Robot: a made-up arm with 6 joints.
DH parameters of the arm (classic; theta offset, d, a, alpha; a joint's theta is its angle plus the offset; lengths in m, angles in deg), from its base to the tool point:
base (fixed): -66.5 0 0.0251 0
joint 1: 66.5 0.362 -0.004 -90
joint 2: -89.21 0 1.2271 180
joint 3: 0.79 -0.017 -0.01 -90
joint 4: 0 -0.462 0 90
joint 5: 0 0.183 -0.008 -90
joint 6: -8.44 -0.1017 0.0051 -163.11
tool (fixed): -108.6 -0.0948 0 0
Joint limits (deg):
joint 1: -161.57..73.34
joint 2: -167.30..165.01
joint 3: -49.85..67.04
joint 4: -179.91..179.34
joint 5: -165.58..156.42
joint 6: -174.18..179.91
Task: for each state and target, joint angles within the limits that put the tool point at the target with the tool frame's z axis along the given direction. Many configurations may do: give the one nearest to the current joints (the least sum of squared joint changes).
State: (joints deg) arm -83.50 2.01 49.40 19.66 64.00 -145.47
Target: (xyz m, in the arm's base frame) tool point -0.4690 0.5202 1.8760 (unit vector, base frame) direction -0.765 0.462 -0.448
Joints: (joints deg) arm -60.10 -33.75 63.96 -11.80 102.04 -142.14
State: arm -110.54 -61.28 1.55 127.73 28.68 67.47
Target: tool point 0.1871 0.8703 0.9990 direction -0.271 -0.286 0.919
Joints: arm -88.59 -77.96 -33.28 159.85 -16.02 77.58
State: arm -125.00 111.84 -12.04 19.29 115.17 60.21
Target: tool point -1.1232 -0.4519 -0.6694 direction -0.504 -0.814 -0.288
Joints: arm -151.89 118.49 36.22 22.41 81.05 68.22
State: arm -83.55 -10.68 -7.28 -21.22 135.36 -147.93
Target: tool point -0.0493 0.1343 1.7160 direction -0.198 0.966 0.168
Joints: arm -119.76 -25.75 12.88 -28.97 115.47 -157.95
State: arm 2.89 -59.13 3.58 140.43 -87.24 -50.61
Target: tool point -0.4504 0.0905 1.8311 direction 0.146 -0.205 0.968
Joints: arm 9.63 -31.15 23.41 160.51 -48.00 -70.42
